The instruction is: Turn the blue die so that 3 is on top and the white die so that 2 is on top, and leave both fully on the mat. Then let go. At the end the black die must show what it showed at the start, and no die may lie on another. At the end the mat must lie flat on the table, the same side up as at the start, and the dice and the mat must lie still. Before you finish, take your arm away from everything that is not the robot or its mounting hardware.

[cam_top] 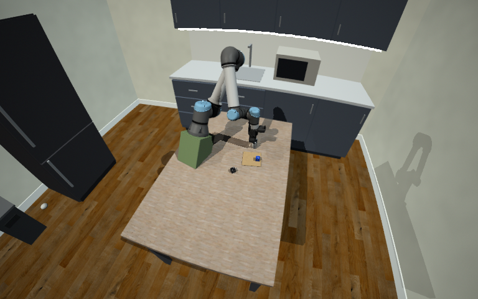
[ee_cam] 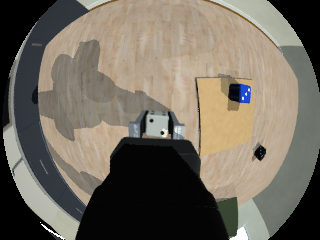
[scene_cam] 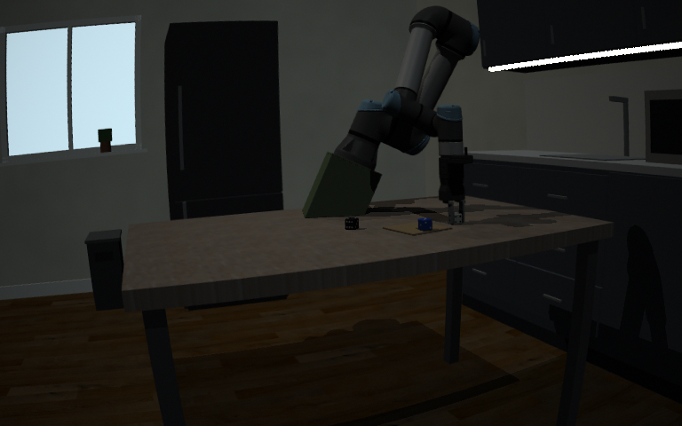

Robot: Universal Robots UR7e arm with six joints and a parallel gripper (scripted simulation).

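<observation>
My hand is 10 mm past the white die and 10 mm above it. From my hand the other things lie so: black die: 300 mm to the right, 60 mm behind, 10 mm below; then blue die: 130 mm to the right, 70 mm ahead; then tan mat: 140 mm to the right, 20 mm below, 20 mm ahead.
</observation>
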